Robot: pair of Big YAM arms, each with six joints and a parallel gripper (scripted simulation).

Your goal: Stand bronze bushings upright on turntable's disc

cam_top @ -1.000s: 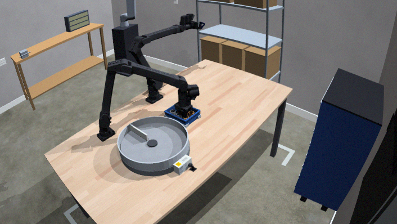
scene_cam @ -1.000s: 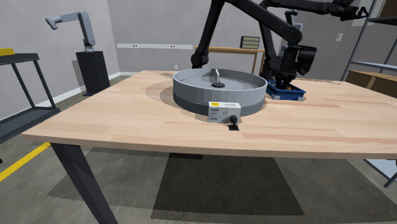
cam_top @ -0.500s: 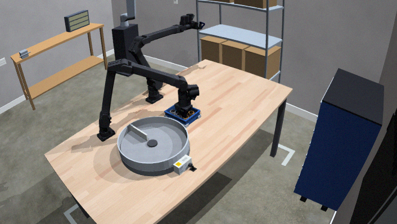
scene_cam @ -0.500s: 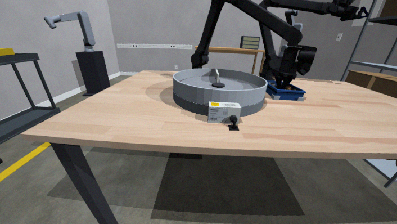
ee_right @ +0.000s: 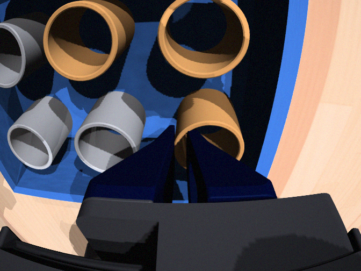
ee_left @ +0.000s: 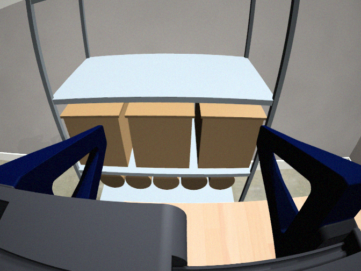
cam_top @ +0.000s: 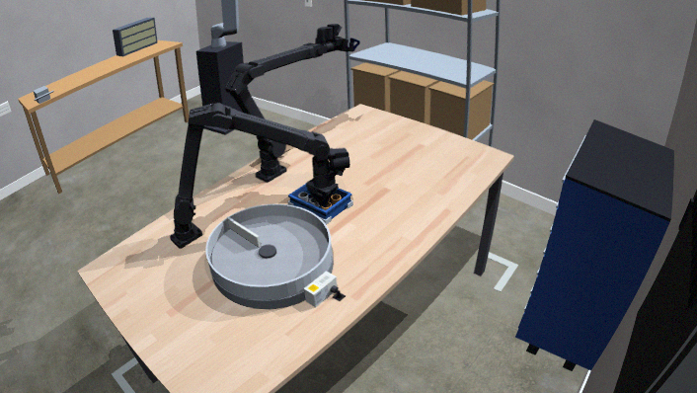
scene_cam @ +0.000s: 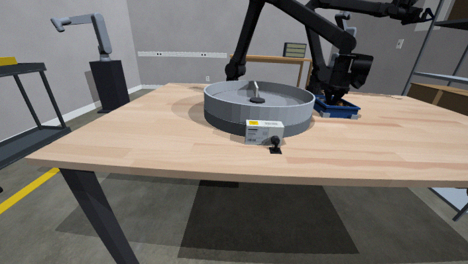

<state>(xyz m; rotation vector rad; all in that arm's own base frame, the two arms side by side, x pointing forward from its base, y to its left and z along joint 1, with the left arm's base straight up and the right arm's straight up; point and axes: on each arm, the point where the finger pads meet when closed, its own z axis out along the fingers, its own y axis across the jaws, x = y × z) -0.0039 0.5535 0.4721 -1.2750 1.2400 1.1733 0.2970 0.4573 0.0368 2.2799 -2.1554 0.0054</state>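
Observation:
Now: right hand 4 cm past the blue crate, 3 cm to the right of it and 1 cm above it. Also, from my right hand: turntable disc (33 cm to the right, 2 cm above, 1 cm ahead).

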